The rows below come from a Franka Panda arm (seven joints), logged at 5 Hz.
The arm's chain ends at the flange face. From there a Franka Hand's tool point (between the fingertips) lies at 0.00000 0.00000 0.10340 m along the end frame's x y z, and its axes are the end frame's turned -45 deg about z.
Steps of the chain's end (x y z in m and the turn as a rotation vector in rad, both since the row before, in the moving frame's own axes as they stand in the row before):
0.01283 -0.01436 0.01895 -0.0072 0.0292 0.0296
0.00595 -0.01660 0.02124 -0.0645 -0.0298 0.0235
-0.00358 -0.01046 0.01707 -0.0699 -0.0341 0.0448
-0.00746 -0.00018 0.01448 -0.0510 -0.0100 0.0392
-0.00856 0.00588 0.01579 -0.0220 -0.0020 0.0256
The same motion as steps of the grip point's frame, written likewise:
0.02079 0.00160 0.01890 -0.0257 0.0156 0.0296
0.00903 -0.00508 0.02098 -0.0245 -0.0667 0.0235
-0.00279 -0.00748 0.01676 -0.0253 -0.0735 0.0448
-0.00966 -0.00249 0.01434 -0.0290 -0.0431 0.0392
-0.01198 -0.00046 0.01576 -0.0141 -0.0170 0.0256

